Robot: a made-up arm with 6 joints. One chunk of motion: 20 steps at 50 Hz.
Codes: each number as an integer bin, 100 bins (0 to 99) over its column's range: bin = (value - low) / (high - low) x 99, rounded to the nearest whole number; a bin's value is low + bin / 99 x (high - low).
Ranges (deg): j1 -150.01..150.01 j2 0..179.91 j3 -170..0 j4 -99.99..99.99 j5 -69.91..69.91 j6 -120.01..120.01
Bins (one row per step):
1: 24 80 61 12 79 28
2: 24 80 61 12 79 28
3: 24 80 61 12 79 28
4: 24 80 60 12 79 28
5: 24 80 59 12 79 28
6: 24 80 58 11 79 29
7: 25 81 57 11 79 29
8: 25 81 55 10 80 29
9: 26 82 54 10 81 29
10: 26 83 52 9 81 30
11: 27 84 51 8 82 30
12: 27 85 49 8 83 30
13: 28 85 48 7 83 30
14: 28 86 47 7 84 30
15: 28 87 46 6 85 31
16: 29 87 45 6 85 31
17: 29 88 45 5 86 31
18: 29 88 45 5 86 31
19: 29 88 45 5 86 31
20: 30 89 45 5 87 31
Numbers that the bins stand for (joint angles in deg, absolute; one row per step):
1: -77.28 145.38 -65.25 -75.75 41.66 -52.13
2: -77.28 145.38 -65.25 -75.75 41.66 -52.13
3: -77.28 145.38 -65.25 -75.75 41.66 -52.13
4: -77.28 145.38 -66.97 -75.75 41.66 -52.13
5: -77.28 145.38 -68.69 -75.75 41.66 -52.13
6: -77.28 145.38 -70.40 -77.77 41.66 -49.70
7: -74.25 147.20 -72.12 -77.77 41.66 -49.70
8: -74.25 147.20 -75.56 -79.79 43.08 -49.70
9: -71.22 149.02 -77.27 -79.79 44.49 -49.70
10: -71.22 150.83 -80.71 -81.81 44.49 -47.28
11: -68.19 152.65 -82.42 -83.83 45.90 -47.28
12: -68.19 154.47 -85.86 -83.83 47.31 -47.28
13: -65.16 154.47 -87.58 -85.85 47.31 -47.28
14: -65.16 156.29 -89.29 -85.85 48.73 -47.28
15: -65.16 158.10 -91.01 -87.87 50.14 -44.85
16: -62.13 158.10 -92.73 -87.87 50.14 -44.85
17: -62.13 159.92 -92.73 -89.89 51.55 -44.85
18: -62.13 159.92 -92.73 -89.89 51.55 -44.85
19: -62.13 159.92 -92.73 -89.89 51.55 -44.85
20: -59.09 161.74 -92.73 -89.89 52.96 -44.85

